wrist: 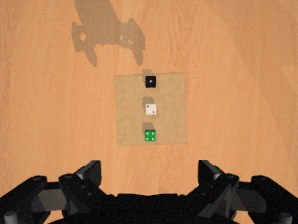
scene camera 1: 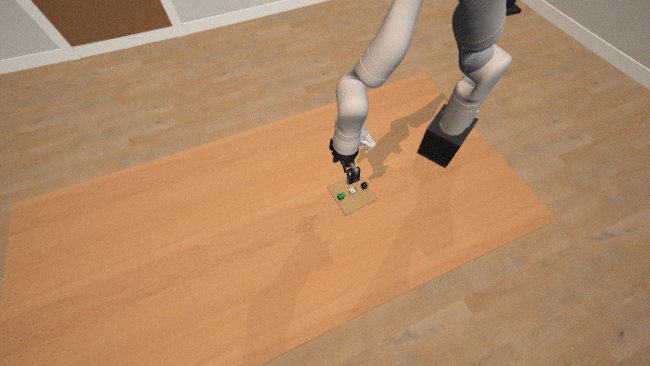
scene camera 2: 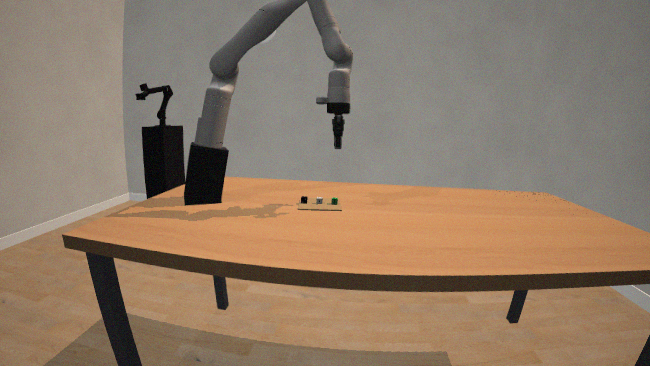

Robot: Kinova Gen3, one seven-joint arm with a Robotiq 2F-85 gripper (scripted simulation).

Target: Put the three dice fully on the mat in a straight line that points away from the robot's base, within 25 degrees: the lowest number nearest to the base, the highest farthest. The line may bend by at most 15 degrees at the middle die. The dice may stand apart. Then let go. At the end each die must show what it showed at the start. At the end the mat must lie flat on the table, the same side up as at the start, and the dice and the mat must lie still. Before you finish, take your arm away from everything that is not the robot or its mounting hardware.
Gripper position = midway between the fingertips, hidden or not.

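The gripper point(wrist: 149, 171), visible. A tan mat point(scene camera 1: 350, 203), visible.
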